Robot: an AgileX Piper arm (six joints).
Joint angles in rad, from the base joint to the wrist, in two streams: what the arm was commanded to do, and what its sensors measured. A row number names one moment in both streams.
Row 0, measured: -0.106, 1.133, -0.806, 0.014, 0.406, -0.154
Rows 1 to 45, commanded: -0.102, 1.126, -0.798, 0.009, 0.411, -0.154; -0.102, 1.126, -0.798, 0.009, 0.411, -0.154; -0.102, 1.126, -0.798, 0.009, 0.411, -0.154; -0.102, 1.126, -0.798, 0.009, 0.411, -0.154; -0.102, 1.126, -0.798, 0.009, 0.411, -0.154; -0.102, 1.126, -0.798, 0.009, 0.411, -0.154; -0.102, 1.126, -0.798, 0.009, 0.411, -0.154; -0.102, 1.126, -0.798, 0.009, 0.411, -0.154; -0.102, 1.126, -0.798, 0.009, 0.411, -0.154; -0.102, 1.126, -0.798, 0.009, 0.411, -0.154; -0.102, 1.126, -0.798, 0.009, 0.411, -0.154; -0.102, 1.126, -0.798, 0.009, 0.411, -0.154; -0.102, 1.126, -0.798, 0.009, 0.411, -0.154; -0.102, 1.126, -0.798, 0.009, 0.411, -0.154; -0.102, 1.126, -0.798, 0.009, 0.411, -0.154; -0.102, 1.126, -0.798, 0.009, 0.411, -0.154; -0.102, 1.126, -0.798, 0.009, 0.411, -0.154; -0.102, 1.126, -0.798, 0.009, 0.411, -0.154; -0.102, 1.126, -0.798, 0.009, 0.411, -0.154; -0.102, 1.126, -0.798, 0.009, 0.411, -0.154; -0.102, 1.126, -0.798, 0.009, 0.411, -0.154; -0.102, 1.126, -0.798, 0.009, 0.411, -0.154; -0.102, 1.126, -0.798, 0.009, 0.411, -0.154; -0.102, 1.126, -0.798, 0.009, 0.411, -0.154; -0.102, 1.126, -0.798, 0.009, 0.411, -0.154; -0.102, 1.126, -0.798, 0.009, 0.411, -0.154; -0.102, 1.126, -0.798, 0.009, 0.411, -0.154; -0.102, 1.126, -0.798, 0.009, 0.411, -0.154; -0.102, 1.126, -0.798, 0.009, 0.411, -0.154; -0.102, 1.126, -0.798, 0.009, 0.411, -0.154; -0.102, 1.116, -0.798, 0.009, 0.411, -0.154; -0.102, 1.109, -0.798, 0.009, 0.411, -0.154; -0.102, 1.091, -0.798, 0.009, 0.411, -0.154; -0.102, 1.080, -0.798, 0.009, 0.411, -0.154; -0.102, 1.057, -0.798, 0.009, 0.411, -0.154; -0.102, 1.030, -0.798, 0.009, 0.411, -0.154; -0.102, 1.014, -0.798, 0.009, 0.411, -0.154; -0.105, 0.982, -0.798, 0.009, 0.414, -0.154; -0.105, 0.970, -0.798, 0.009, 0.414, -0.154; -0.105, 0.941, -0.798, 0.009, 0.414, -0.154; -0.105, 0.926, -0.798, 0.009, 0.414, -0.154; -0.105, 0.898, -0.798, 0.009, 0.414, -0.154; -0.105, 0.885, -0.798, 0.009, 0.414, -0.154; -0.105, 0.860, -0.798, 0.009, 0.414, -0.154; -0.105, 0.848, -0.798, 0.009, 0.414, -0.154
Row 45, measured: -0.106, 0.897, -0.805, 0.014, 0.406, -0.154
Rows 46 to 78, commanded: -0.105, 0.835, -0.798, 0.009, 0.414, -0.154; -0.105, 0.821, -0.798, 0.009, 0.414, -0.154; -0.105, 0.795, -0.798, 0.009, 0.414, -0.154; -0.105, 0.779, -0.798, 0.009, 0.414, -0.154; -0.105, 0.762, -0.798, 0.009, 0.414, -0.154; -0.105, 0.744, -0.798, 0.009, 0.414, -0.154; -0.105, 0.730, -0.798, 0.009, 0.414, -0.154; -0.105, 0.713, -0.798, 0.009, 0.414, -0.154; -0.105, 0.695, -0.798, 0.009, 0.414, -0.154; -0.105, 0.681, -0.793, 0.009, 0.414, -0.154; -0.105, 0.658, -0.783, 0.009, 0.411, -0.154; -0.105, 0.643, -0.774, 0.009, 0.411, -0.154; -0.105, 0.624, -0.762, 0.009, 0.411, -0.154; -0.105, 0.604, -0.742, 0.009, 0.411, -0.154; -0.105, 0.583, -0.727, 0.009, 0.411, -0.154; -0.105, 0.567, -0.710, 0.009, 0.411, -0.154; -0.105, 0.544, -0.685, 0.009, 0.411, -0.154; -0.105, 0.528, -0.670, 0.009, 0.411, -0.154; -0.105, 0.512, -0.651, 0.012, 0.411, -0.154; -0.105, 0.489, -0.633, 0.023, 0.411, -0.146; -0.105, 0.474, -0.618, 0.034, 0.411, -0.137; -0.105, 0.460, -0.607, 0.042, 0.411, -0.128; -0.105, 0.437, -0.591, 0.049, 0.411, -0.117; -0.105, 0.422, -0.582, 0.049, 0.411, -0.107; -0.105, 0.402, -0.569, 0.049, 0.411, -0.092; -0.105, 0.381, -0.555, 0.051, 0.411, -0.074; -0.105, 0.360, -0.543, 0.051, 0.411, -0.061; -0.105, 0.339, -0.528, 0.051, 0.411, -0.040; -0.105, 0.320, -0.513, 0.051, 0.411, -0.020; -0.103, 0.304, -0.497, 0.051, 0.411, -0.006; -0.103, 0.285, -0.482, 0.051, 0.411, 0.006; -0.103, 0.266, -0.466, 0.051, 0.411, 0.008; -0.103, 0.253, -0.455, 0.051, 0.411, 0.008
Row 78, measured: -0.106, 0.311, -0.502, 0.049, 0.408, -0.021
